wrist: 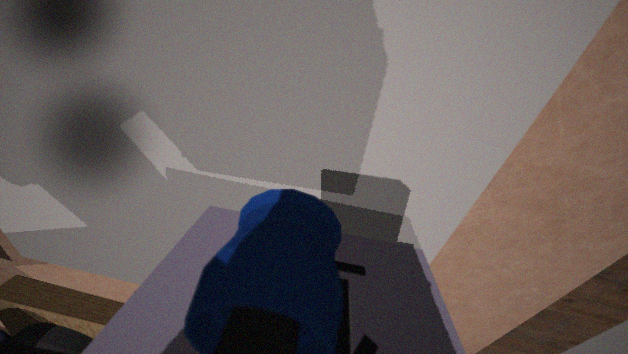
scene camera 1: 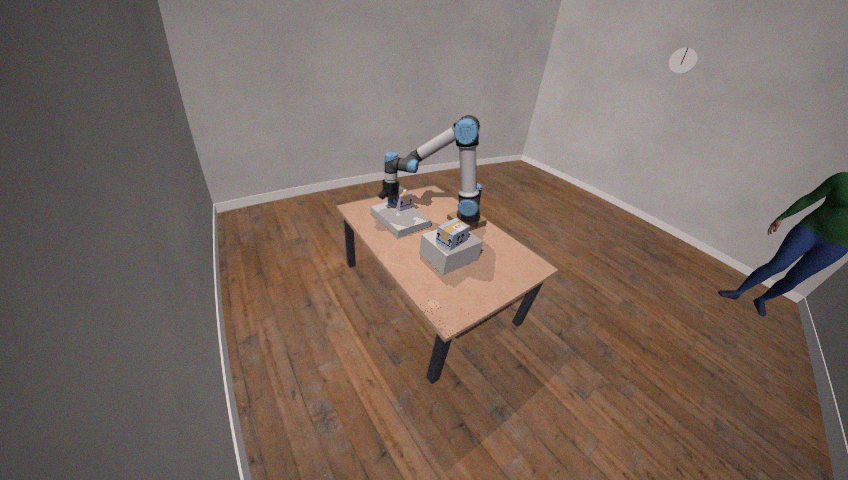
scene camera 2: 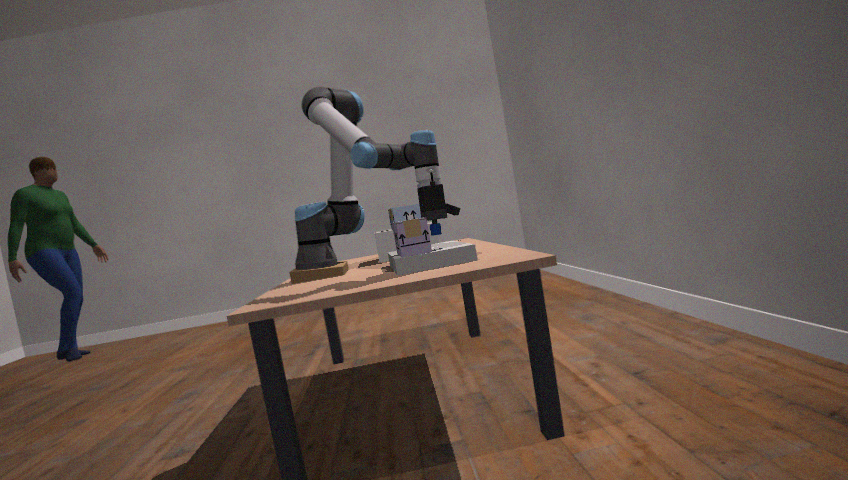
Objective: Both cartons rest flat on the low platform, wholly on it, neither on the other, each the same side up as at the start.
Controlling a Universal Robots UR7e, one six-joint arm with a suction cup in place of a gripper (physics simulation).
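Places are measured from the arm's base along level axes (x ahead, y left, z up), in millimetres.
Pixels of known places: hand, tool point: (wrist: 289, 233) (scene camera 1: 390, 202) (scene camera 2: 436, 234); arm's base, link origin: (wrist: 73, 352) (scene camera 2: 316, 266).
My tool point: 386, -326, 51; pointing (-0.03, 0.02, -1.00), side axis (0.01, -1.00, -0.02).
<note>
For each thing: its top centre in the pictures, then the offset to it from my tool point, as dx, dy, dz. "spot": a spot on its surface instead. Level surfaces: height alone.
- lilac carton, top centre: (scene camera 2: 408, 220) (scene camera 1: 400, 191) -81, -7, +59
- low grey platform, top centre: (wrist: 178, 184) (scene camera 2: 426, 248) (scene camera 1: 400, 213) -21, +74, -44
- carton's lilac face, surface spot: (wrist: 149, 299) spot: -33, +49, +13
- second carton, top centre: (scene camera 2: 405, 206) (scene camera 1: 454, 226) +15, +528, +117
- taller grey block, top centre: (scene camera 2: 403, 227) (scene camera 1: 452, 237) -12, +513, +28
- wooden table, surface height: dz -92
A lilac carton (scene camera 1: 405, 200) (scene camera 2: 410, 232) with arrow marks stands on the low grey platform (scene camera 1: 409, 225) (scene camera 2: 454, 252) (wrist: 272, 101) at the table's far end. My suction cup (scene camera 1: 392, 205) (scene camera 2: 435, 228) (wrist: 272, 264) hangs close beside this carton, below its top edge and just above the platform. It carries nothing. In the wrist view the carton's lilac face (wrist: 149, 299) fills the lower part behind the blue cup. A second carton (scene camera 1: 453, 232), blue and tan, lies on top of a taller grey block (scene camera 1: 451, 257) near the table's middle.
The wooden table (scene camera 1: 474, 292) (scene camera 2: 367, 286) (wrist: 549, 189) carries the arm's base (scene camera 1: 468, 209) (scene camera 2: 319, 238) beside the tall block. A person in a green top (scene camera 1: 814, 232) (scene camera 2: 48, 238) walks by the wall, away from the table.
</note>
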